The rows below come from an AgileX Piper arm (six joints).
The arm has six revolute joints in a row. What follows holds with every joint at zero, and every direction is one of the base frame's. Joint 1 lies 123 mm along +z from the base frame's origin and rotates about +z. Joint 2 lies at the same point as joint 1 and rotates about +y. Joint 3 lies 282.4 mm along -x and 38.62 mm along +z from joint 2 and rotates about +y. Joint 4 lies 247.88 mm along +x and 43.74 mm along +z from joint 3 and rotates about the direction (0.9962, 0, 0.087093). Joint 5 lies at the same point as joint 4 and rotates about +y. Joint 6 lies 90.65 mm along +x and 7.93 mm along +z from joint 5 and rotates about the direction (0.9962, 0, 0.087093). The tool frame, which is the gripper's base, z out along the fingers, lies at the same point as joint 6; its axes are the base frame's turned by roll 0, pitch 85.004 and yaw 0 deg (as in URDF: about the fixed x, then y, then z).
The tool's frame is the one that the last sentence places.
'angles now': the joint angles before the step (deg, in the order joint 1, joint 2, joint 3, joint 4, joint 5, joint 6). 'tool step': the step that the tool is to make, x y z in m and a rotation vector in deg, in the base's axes. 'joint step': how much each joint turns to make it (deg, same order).
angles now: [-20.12, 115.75, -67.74, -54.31, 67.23, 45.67]
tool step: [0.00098, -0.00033, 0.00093, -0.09, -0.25, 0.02]
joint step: [0.00, 0.00, -0.27, 0.00, 0.00, -0.02]
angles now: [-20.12, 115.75, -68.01, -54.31, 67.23, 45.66]
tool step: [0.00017, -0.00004, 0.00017, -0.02, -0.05, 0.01]
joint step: [0.00, 0.00, -0.04, -0.01, -0.01, 0.00]
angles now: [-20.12, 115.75, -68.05, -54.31, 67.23, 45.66]
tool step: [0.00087, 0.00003, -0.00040, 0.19, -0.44, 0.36]
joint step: [0.00, 0.00, -0.01, 0.00, -0.59, -0.01]
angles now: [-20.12, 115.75, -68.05, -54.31, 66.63, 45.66]
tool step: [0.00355, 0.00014, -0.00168, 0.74, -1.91, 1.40]
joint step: [0.00, 0.00, 0.00, 0.00, -2.47, 0.12]
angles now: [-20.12, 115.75, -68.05, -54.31, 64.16, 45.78]
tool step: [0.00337, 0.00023, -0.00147, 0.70, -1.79, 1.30]
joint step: [0.00, 0.00, -0.01, 0.00, -2.31, 0.12]
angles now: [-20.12, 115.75, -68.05, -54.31, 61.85, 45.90]
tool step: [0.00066, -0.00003, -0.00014, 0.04, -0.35, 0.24]
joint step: [0.00, 0.00, 0.00, -0.09, -0.41, 0.10]
